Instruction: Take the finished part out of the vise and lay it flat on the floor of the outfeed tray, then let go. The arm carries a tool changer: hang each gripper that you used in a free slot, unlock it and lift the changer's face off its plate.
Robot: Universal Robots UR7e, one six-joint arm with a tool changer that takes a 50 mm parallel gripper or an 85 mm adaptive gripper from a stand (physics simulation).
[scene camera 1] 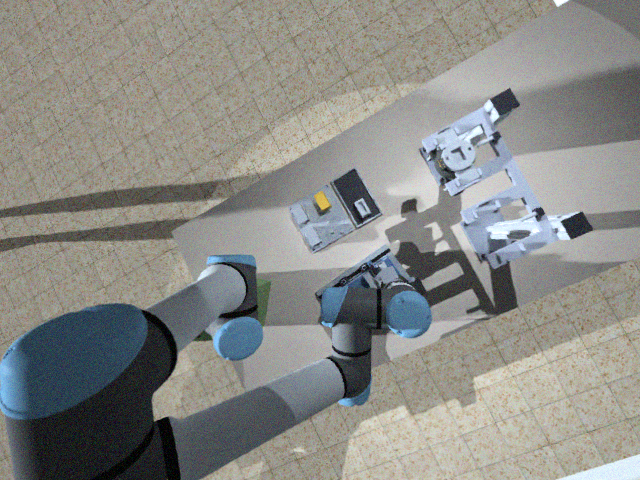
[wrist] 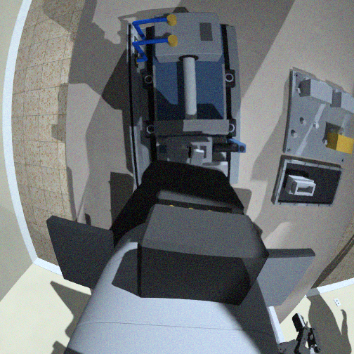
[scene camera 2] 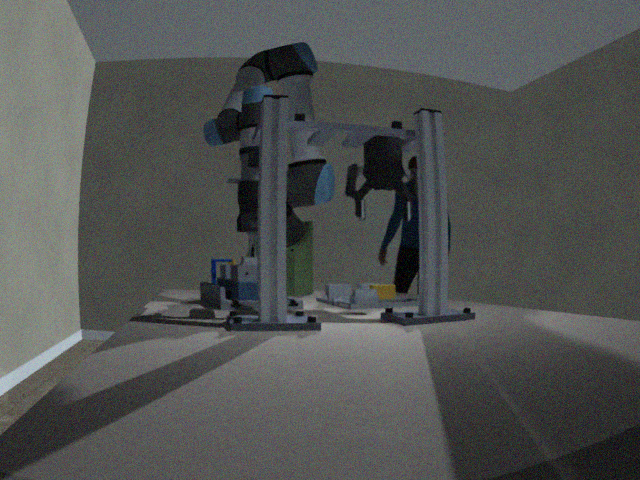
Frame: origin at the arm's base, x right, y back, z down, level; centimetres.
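Where they show: hand, tool point: (scene camera 2: 254, 174).
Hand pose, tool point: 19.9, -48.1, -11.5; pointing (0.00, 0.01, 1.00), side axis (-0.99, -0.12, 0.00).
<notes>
After its pixels a point has its place, as x, y, z.
The vise (wrist: 205, 47) (scene camera 2: 247, 290) @(22.1, -51.8, 14.5) is grey and blue, partly hidden under the arm in scene camera 1. Between its jaws a light grey part (wrist: 200, 150) shows partly in the wrist view, just beyond the gripper's dark body. My gripper (scene camera 2: 251, 252) points down over the vise; its fingertips are at or close to the part. The gripper body and the stand post hide them, so I cannot tell whether they grip it. The outfeed tray (scene camera 1: 350, 187) @(-13.3, -54.0, 18.0) (wrist: 326, 188) has a black floor; a light grey hollow piece (scene camera 1: 362, 207) @(-4.9, -53.5, 16.0) (wrist: 301, 186) lies in it.
The stand (scene camera 1: 523, 188) @(14.0, -82.2, -15.5) (scene camera 2: 273, 206) @(24.9, -85.4, -0.4) holds a black adaptive gripper (scene camera 2: 383, 162) in one slot. A grey plate (scene camera 1: 336, 219) @(-6.6, -43.7, 17.8) (wrist: 312, 131) with grey blocks and a yellow block (scene camera 1: 321, 201) @(-14.3, -43.0, 14.3) (wrist: 340, 142) adjoins the tray. A green block (scene camera 2: 305, 263) @(-6.2, -5.3, 8.8) stands behind. A person (scene camera 2: 408, 235) is beyond the table.
</notes>
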